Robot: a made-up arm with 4 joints. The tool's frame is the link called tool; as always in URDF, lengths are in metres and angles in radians. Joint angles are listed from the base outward. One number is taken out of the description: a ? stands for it. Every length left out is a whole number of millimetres.
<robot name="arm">
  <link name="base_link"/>
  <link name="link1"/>
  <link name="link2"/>
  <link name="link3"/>
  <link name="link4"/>
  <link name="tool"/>
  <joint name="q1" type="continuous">
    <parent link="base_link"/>
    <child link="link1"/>
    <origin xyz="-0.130 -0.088 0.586" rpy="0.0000 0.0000 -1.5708"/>
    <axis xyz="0 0 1"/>
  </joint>
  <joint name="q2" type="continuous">
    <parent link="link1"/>
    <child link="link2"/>
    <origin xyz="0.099 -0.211 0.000" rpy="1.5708 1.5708 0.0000"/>
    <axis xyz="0 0 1"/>
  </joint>
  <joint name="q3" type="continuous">
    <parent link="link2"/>
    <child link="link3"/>
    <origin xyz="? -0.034 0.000" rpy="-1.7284 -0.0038 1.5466"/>
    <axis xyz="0 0 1"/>
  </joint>
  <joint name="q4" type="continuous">
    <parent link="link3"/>
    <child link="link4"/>
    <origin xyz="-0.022 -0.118 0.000" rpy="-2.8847 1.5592 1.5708"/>
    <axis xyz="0 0 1"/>
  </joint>
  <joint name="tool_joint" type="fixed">
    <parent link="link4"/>
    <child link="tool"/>
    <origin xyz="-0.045 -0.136 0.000" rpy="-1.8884 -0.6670 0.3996"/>
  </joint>
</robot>
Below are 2 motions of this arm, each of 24 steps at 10 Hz.
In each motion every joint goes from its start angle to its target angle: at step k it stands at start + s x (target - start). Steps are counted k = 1, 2, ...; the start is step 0. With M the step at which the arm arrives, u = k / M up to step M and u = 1 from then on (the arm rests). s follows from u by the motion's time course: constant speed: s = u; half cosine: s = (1 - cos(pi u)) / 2; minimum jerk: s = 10 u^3 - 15 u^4 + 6 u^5.
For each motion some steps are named. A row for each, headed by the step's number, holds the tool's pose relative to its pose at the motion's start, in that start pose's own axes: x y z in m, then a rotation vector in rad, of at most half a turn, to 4 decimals.
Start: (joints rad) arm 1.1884 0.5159 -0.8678 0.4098
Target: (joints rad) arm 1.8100 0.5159 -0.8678 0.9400
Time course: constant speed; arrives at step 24
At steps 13, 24:
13: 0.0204 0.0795 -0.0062 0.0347 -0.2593 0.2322
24: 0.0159 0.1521 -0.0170 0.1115 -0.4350 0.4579

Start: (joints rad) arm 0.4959 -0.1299 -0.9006 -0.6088
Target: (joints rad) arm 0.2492 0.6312 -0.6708 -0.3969
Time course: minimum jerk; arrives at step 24
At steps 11, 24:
11: 0.0703 0.0285 -0.0018 0.1460 -0.2463 0.2086
24: 0.1428 0.0873 0.0206 0.4362 -0.5973 0.4346

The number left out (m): 0.053
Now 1 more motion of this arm.
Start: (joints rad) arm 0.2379 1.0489 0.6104 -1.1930
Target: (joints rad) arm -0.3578 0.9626 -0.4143 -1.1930
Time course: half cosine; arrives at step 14
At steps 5, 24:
5: 0.0008 0.0375 -0.0642 0.2419 0.2019 0.2504
24: -0.0775 0.1677 -0.1657 1.0045 0.6281 0.7927

